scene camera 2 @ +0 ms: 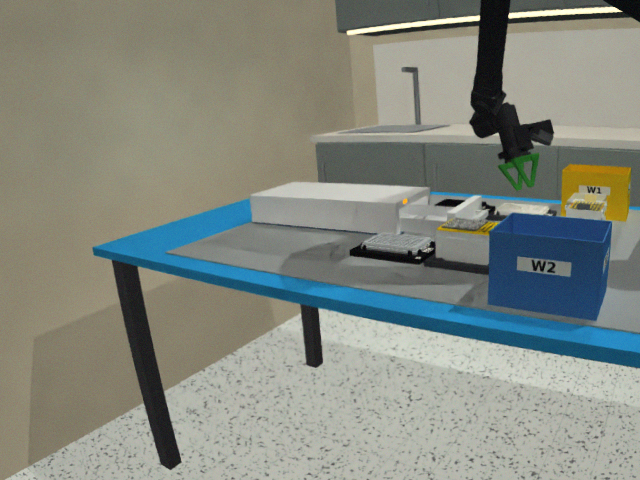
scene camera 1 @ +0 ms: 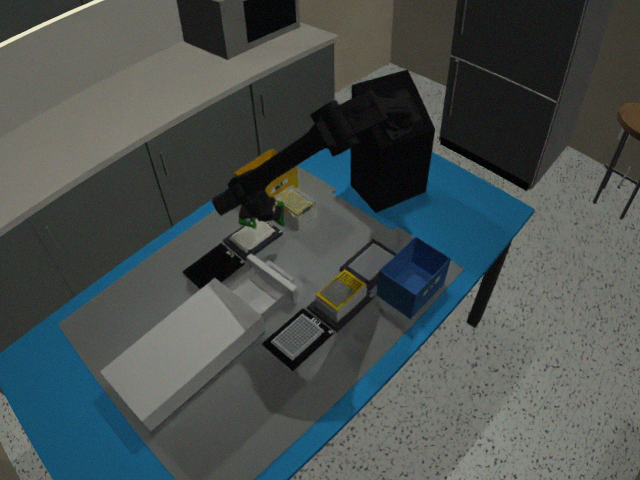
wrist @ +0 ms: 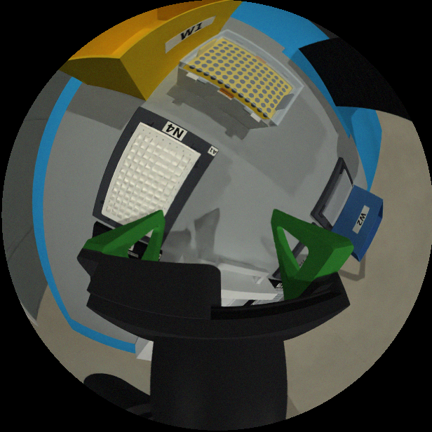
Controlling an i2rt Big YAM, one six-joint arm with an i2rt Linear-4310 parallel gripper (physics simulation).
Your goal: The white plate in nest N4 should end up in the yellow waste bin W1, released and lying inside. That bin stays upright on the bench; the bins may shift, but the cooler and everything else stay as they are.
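Pixels of known places: gripper, fingertip midpoint: (scene camera 2: 524, 188) (scene camera 1: 269, 225); arm's base at its link origin: (scene camera 1: 390, 120).
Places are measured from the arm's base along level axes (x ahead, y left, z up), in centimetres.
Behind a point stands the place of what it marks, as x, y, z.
The white plate (scene camera 1: 253, 237) {48.7, -8.8, -30.1} (scene camera 2: 523, 208) {47.7, -10.6, -30.1} (wrist: 150, 175) sits flat in the dark nest N4 (wrist: 116, 145). My gripper (scene camera 1: 262, 219) {44.4, -4.2, -23.5} (scene camera 2: 523, 187) {44.4, -4.2, -23.5} (wrist: 217, 215) is open and empty, its green fingers wide apart. It hangs above the bench near the plate, and in the wrist view the left fingertip overlaps the plate's lower edge. The yellow waste bin W1 (scene camera 1: 289, 180) {26.5, -20.7, -25.8} (scene camera 2: 572, 178) {37.1, -18.7, -22.5} (wrist: 145, 55) stands upright on the bench behind N4; the arm hides part of it in scene camera 1, and its inside barely shows.
A clear box with a yellow tip rack (scene camera 1: 294, 202) {31.3, -10.2, -25.6} (scene camera 2: 585, 205) {29.0, -5.7, -26.2} (wrist: 240, 75) stands in front of W1, beside N4. The white cooler (scene camera 1: 180, 346) {87.5, 18.1, -24.2} (scene camera 2: 320, 206) {83.9, 27.2, -26.1} has its drawer open near N4. The blue bin W2 (scene camera 1: 398, 289) {29.0, 38.6, -23.1} (scene camera 2: 547, 289) {18.5, 42.5, -28.7} (wrist: 357, 215) and a yellow-topped box (scene camera 1: 341, 294) {41.8, 29.2, -25.0} stand across the mat.
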